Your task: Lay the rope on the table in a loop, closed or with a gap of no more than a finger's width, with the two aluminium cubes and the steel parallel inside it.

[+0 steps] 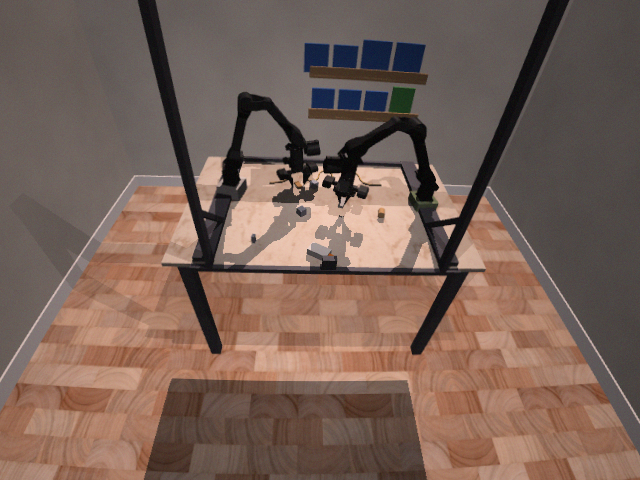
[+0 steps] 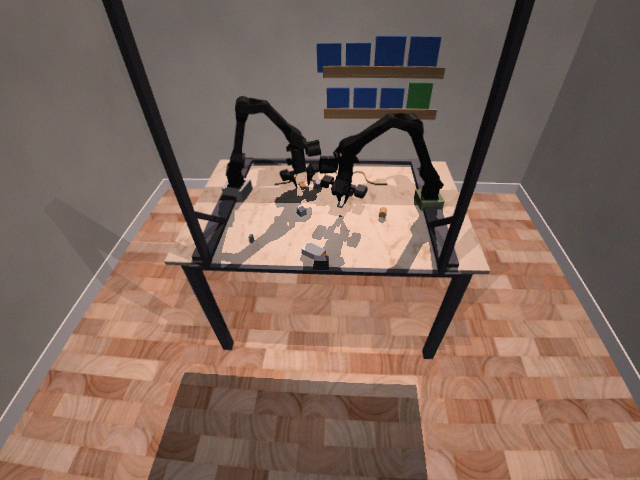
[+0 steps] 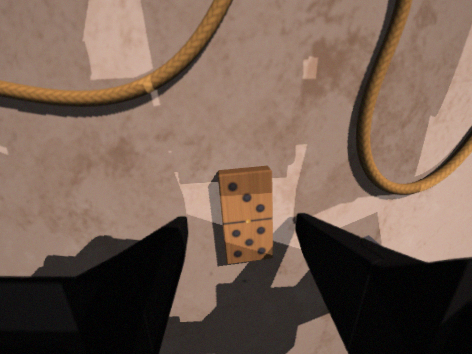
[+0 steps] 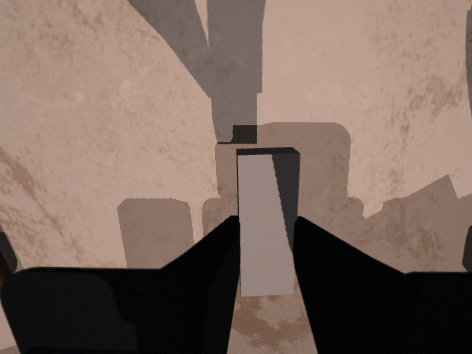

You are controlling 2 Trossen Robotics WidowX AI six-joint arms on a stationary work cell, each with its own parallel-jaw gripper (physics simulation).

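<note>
The tan rope lies wavy along the back, its ends far apart and its middle partly hidden by the arms. One aluminium cube sits near its middle; another grey cube sits farther forward, outside the rope. My right gripper is shut on the grey steel parallel, holding it above the table. My left gripper is open above a wooden domino, which shows between its fingertips.
A tan cylinder stands at the right. A small dark piece is at the front left. A light grey block and a black object sit at the front edge. The two arms are close together.
</note>
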